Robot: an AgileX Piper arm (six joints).
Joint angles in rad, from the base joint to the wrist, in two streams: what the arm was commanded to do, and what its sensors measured. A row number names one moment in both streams.
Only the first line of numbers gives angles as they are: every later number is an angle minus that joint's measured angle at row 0.
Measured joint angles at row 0:
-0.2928 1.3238 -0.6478 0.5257 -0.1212 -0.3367
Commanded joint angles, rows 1 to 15:
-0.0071 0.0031 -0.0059 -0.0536 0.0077 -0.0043
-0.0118 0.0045 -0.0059 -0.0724 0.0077 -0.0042
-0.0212 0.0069 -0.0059 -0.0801 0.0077 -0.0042
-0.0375 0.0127 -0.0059 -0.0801 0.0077 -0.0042
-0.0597 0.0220 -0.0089 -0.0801 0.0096 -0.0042
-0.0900 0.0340 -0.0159 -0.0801 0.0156 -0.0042
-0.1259 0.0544 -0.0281 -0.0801 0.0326 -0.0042
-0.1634 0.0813 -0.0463 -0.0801 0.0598 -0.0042
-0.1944 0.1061 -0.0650 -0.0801 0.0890 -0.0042
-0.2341 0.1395 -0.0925 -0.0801 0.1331 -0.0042
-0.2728 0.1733 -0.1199 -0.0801 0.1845 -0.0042
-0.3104 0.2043 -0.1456 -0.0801 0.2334 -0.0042
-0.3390 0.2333 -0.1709 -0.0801 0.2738 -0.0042
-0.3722 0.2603 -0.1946 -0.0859 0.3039 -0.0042
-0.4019 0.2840 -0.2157 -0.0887 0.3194 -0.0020
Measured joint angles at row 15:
-0.2945 0.1962 -0.1392 -0.0660 0.2064 0.0000
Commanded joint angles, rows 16 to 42:
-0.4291 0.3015 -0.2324 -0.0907 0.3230 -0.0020
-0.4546 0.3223 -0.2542 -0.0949 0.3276 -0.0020
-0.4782 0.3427 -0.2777 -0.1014 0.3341 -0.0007
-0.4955 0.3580 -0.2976 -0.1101 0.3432 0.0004
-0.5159 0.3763 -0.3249 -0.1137 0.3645 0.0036
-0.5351 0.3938 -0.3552 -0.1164 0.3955 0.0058
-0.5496 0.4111 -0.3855 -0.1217 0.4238 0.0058
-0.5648 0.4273 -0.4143 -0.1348 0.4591 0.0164
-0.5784 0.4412 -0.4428 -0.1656 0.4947 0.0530
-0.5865 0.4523 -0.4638 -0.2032 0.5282 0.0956
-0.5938 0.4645 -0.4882 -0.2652 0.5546 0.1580
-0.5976 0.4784 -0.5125 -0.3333 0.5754 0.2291
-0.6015 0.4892 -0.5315 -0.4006 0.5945 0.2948
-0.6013 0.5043 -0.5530 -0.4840 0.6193 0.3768
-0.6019 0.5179 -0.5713 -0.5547 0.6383 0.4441
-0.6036 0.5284 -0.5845 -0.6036 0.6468 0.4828
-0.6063 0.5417 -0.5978 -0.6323 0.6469 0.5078
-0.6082 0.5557 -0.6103 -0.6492 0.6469 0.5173
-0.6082 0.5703 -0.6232 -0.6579 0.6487 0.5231
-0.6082 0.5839 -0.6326 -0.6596 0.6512 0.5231
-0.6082 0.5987 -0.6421 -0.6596 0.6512 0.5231
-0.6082 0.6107 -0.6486 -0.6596 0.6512 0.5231
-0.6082 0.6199 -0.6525 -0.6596 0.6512 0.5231
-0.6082 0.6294 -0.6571 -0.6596 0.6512 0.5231
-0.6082 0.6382 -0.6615 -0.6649 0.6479 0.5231
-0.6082 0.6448 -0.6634 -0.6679 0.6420 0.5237
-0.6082 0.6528 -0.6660 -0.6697 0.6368 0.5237
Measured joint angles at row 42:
-0.6042 0.6247 -0.6478 -0.6491 0.6439 0.5210
